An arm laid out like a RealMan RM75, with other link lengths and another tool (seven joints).
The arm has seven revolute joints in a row. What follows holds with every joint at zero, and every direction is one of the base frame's.
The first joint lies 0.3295 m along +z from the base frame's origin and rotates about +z.
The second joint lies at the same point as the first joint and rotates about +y.
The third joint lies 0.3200 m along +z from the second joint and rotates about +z.
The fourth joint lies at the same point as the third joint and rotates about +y.
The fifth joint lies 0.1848 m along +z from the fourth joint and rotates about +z.
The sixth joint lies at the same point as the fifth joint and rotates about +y.
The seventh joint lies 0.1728 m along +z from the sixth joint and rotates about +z.
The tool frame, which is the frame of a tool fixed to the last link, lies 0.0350 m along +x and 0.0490 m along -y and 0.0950 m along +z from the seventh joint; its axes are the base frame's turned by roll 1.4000, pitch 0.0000 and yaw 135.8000 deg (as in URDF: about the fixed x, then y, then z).
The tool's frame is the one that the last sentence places.
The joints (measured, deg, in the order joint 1, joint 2, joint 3, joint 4, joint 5, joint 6, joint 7), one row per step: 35.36 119.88 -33.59 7.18 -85.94 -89.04 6.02; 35.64 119.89 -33.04 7.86 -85.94 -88.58 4.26; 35.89 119.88 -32.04 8.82 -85.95 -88.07 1.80; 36.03 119.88 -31.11 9.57 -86.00 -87.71 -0.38; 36.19 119.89 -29.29 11.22 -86.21 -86.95 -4.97; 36.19 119.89 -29.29 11.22 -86.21 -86.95 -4.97; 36.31 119.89 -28.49 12.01 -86.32 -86.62 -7.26; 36.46 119.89 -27.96 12.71 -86.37 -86.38 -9.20; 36.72 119.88 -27.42 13.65 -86.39 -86.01 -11.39; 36.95 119.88 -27.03 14.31 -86.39 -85.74 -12.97
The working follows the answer.
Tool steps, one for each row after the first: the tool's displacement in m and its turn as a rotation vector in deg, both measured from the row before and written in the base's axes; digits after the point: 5 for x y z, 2 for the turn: -0.00076 0.00178 0.00021 1.03 -0.71 0.14; -0.00034 0.00239 0.00151 1.60 -0.81 0.04; -0.00021 0.00183 0.00181 1.48 -0.71 0.06; 0.00006 0.00225 0.00252 2.84 -1.60 0.08; 0.00000 0.00000 0.00000 0.00 0.00 0.00; -0.00067 0.00089 0.00108 1.35 -0.86 0.18; -0.00117 0.00046 0.00051 1.04 -0.75 0.26; -0.00169 0.00051 -0.00024 1.02 -0.86 0.27; -0.00161 0.00054 -0.00015 0.75 -0.62 0.24
Tool pose at each row, in the base's axes (x y z in m, rotation vector in deg; rounded; the steps above come from the unrounded poses): 0.20731 0.43953 -0.04840 54.97 -123.43 -73.58; 0.20656 0.44132 -0.04819 56.12 -123.40 -74.59; 0.20622 0.44370 -0.04668 57.48 -123.25 -76.31; 0.20601 0.44554 -0.04487 58.73 -123.03 -77.91; 0.20607 0.44778 -0.04235 61.31 -122.75 -80.93; 0.20607 0.44778 -0.04235 61.31 -122.75 -80.93; 0.20540 0.44867 -0.04127 62.77 -122.53 -82.28; 0.20423 0.44913 -0.04077 64.09 -122.30 -83.25; 0.20254 0.44964 -0.04101 65.53 -122.13 -84.16; 0.20092 0.45018 -0.04116 66.61 -121.97 -84.81

